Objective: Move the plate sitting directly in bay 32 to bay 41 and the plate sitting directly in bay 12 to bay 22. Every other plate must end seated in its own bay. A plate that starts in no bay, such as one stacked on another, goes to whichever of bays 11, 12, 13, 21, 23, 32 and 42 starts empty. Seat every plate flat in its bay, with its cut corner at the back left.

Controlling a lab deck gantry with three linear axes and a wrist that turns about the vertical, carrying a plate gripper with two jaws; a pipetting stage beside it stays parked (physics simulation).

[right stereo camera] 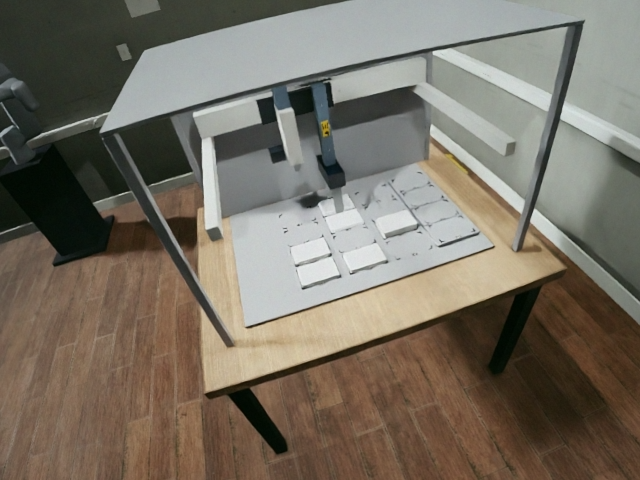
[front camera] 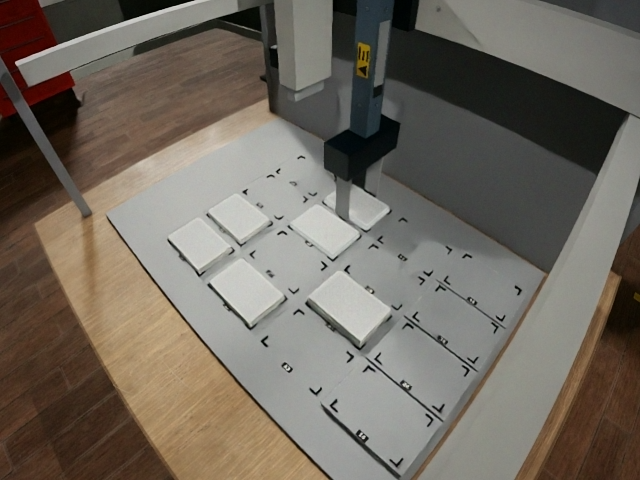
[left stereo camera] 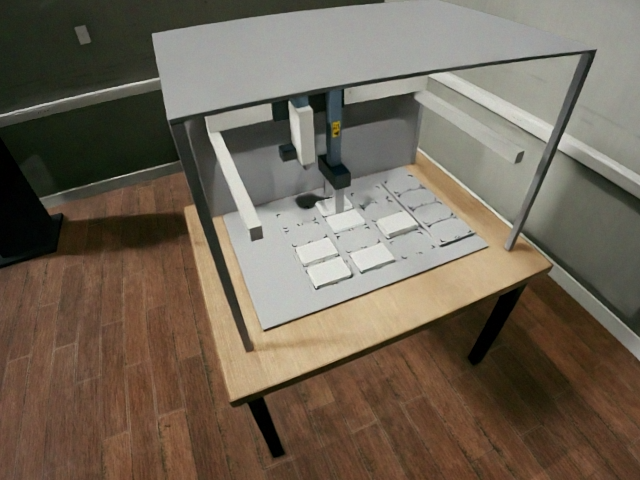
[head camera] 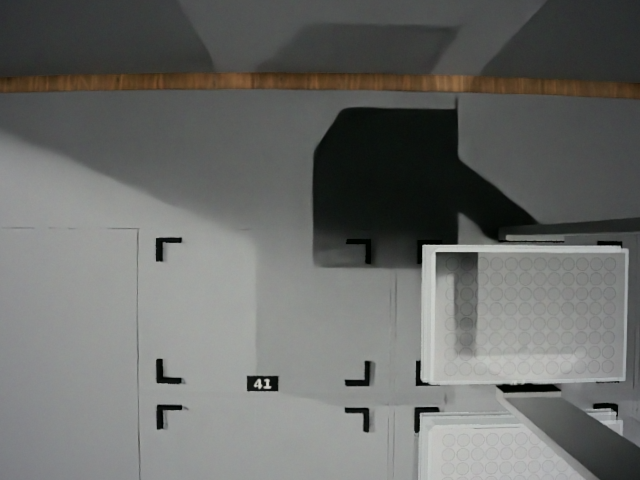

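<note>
Through the head camera I can see my gripper [head camera: 525, 313], together with a back panel [head camera: 571, 47] and a bay 41 [head camera: 224, 304]. The front camera view gives me a raised block [front camera: 497, 296], and in it I also find the bay 41 [front camera: 310, 177], the back panel [front camera: 514, 153] and my gripper [front camera: 356, 204]. In the left stereo camera view there are my gripper [left stereo camera: 334, 205] and the panel [left stereo camera: 253, 148]. The right stereo camera view shows me the panel [right stereo camera: 247, 179] and my gripper [right stereo camera: 336, 204] too.
</note>
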